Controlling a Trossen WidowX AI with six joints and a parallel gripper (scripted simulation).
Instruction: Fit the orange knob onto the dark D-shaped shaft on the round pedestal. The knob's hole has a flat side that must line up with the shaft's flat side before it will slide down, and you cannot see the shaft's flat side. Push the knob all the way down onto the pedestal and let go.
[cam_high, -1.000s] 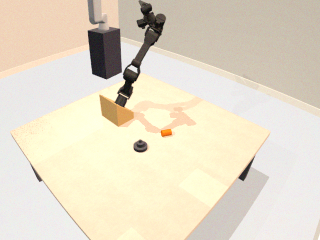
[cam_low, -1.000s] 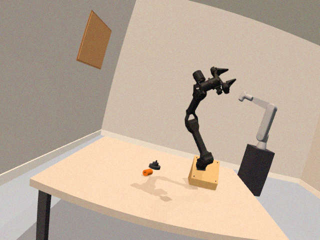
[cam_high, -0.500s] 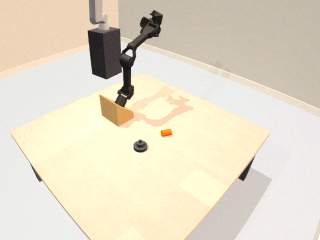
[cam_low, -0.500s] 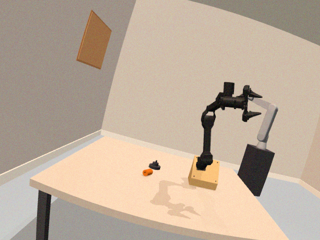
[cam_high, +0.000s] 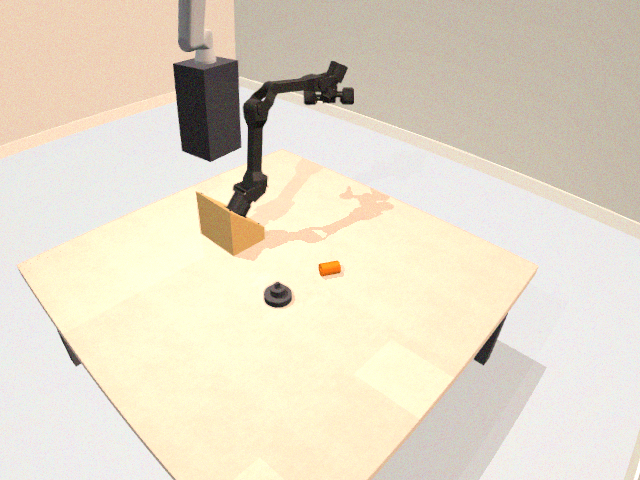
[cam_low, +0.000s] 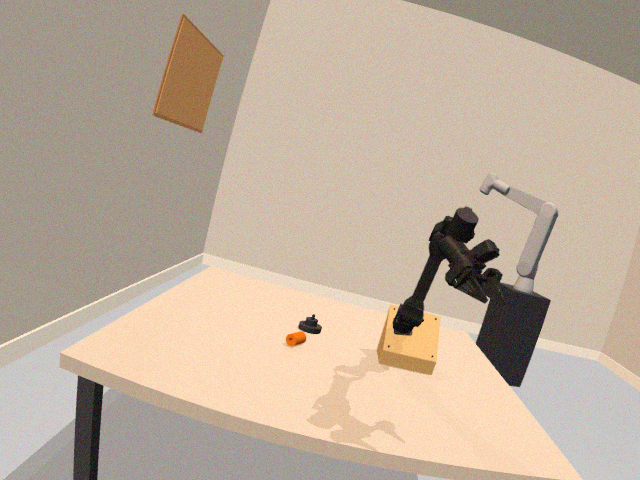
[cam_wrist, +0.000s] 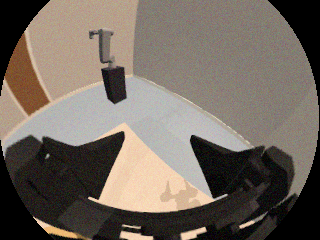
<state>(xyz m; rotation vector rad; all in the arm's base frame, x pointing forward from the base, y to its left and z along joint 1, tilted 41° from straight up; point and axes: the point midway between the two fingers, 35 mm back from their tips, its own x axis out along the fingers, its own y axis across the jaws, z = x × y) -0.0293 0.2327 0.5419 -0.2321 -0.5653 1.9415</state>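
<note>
My gripper tip is 500 mm to the left of the orange knob, 360 mm short of it and 340 mm above it. Round my gripper tip: dark round pedestal 690 mm to the right, 330 mm below, 310 mm ahead.
</note>
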